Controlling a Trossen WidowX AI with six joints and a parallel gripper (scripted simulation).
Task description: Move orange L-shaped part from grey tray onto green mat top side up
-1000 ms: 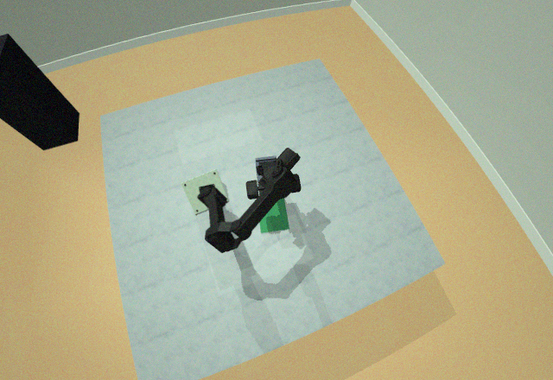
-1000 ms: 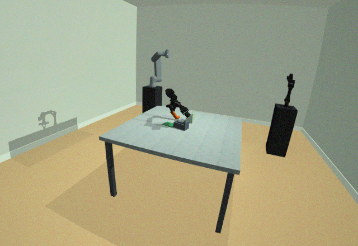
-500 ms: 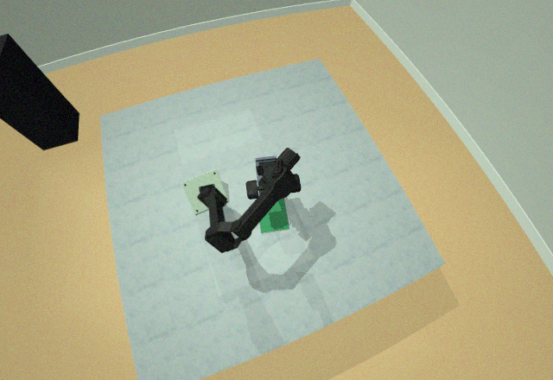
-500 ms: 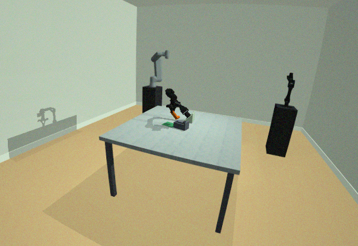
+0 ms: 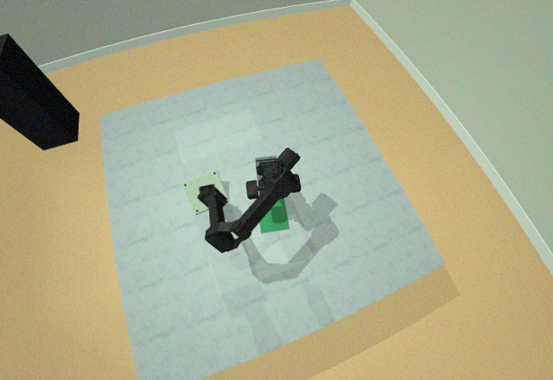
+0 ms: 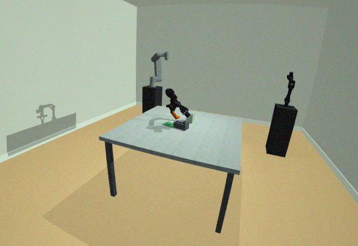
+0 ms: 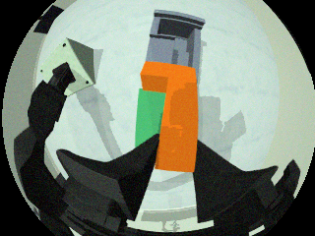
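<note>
My gripper tip is 4 cm to the right of the orange L-shaped part, 3 cm above it and 1 cm past it. From my gripper tip the other things lie so: grey tray: 16 cm below, 12 cm to the left, 2 cm ahead; then green mat: 17 cm below, 4 cm to the right, 1 cm behind.
</note>
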